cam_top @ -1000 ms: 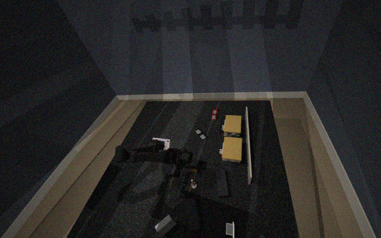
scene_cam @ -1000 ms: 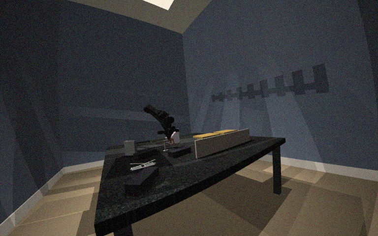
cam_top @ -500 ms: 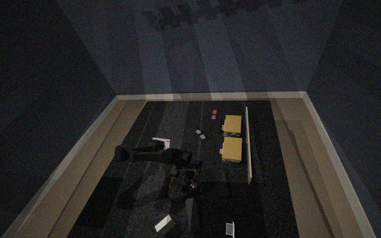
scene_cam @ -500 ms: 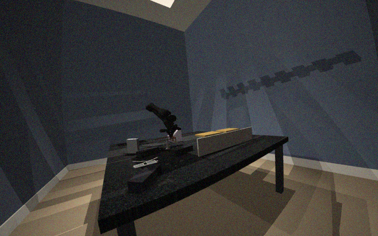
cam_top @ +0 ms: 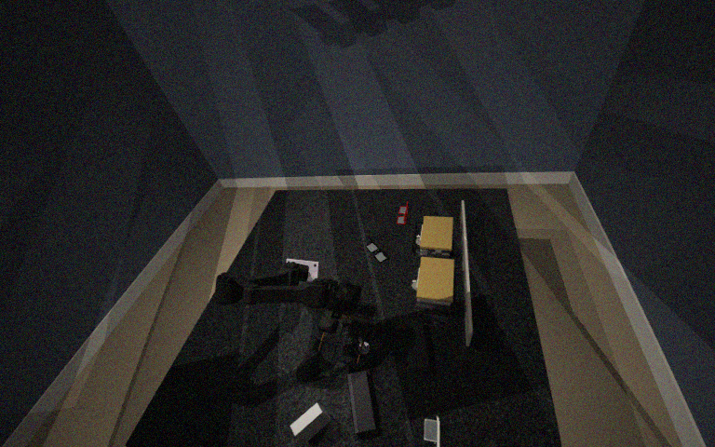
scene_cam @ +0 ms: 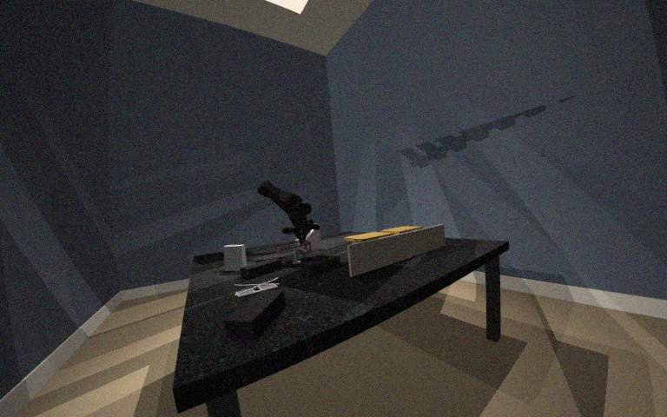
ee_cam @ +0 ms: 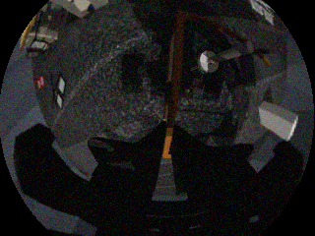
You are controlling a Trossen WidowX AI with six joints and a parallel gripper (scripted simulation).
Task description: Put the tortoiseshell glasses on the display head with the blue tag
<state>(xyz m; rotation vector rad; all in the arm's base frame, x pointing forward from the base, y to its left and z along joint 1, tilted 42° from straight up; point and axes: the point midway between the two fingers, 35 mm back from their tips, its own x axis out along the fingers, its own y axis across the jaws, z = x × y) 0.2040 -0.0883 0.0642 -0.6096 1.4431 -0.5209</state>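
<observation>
Now: the small white stand 10 cm ahead of my gripper tip, 7 cm to the right of it and 4 cm below it. Round my gripper tip: grey box 33 cm to the right, 4 cm ahead; then long pale panel 40 cm ahead, 32 cm to the left, 1 cm below.
</observation>
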